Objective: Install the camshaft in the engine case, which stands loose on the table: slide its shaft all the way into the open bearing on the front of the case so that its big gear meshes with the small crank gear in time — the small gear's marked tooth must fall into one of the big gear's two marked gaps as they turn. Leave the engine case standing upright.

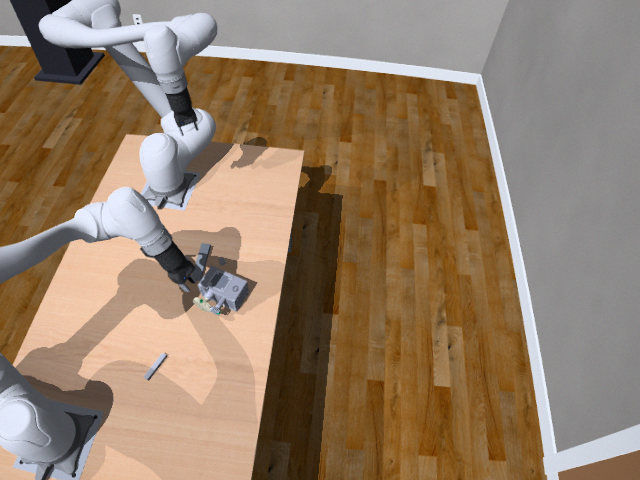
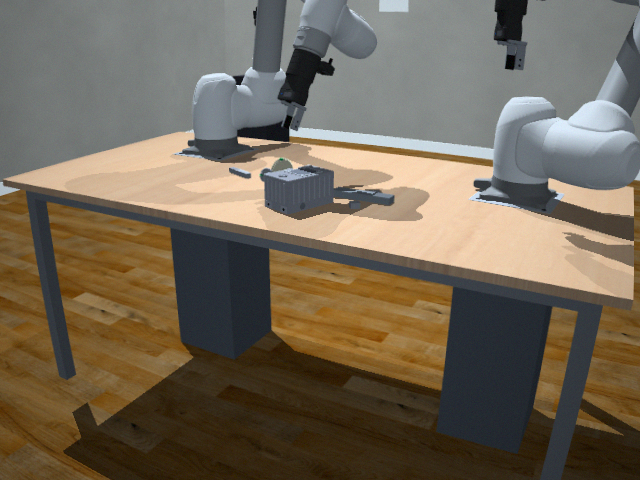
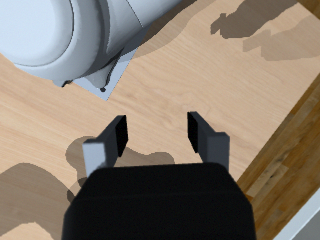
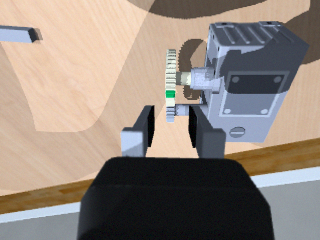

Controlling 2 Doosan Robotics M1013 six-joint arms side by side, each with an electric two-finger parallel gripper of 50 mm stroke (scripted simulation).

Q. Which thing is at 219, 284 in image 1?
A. A grey engine case.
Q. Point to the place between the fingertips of the left gripper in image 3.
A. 157, 126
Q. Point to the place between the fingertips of the right gripper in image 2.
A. At 289, 129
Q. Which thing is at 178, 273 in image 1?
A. The right gripper.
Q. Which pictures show the grey engine case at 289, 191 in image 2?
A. Image 1, image 2 and image 4 only.
